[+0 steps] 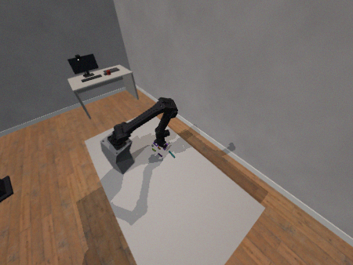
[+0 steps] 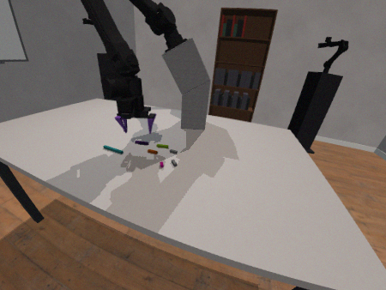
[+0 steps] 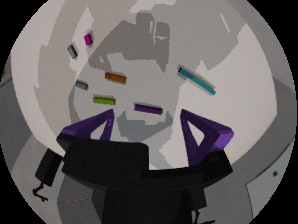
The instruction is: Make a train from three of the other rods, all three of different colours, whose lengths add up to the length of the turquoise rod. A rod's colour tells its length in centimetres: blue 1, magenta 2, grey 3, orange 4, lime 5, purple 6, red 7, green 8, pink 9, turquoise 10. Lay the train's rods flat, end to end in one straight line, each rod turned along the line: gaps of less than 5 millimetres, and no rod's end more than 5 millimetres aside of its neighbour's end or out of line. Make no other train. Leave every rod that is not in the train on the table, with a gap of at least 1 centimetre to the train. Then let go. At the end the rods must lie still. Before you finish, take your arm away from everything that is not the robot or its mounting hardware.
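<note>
Now: hand 12 cm to the right of the magenta rod, 10 cm short of it and 7 cm above it. Also, from my hand: purple rod: 7 cm below, 4 cm behind, 1 cm to the right; lime rod: 9 cm to the left, 7 cm below, 3 cm behind; orange rod: 7 cm below, 6 cm to the left, 2 cm ahead.
</note>
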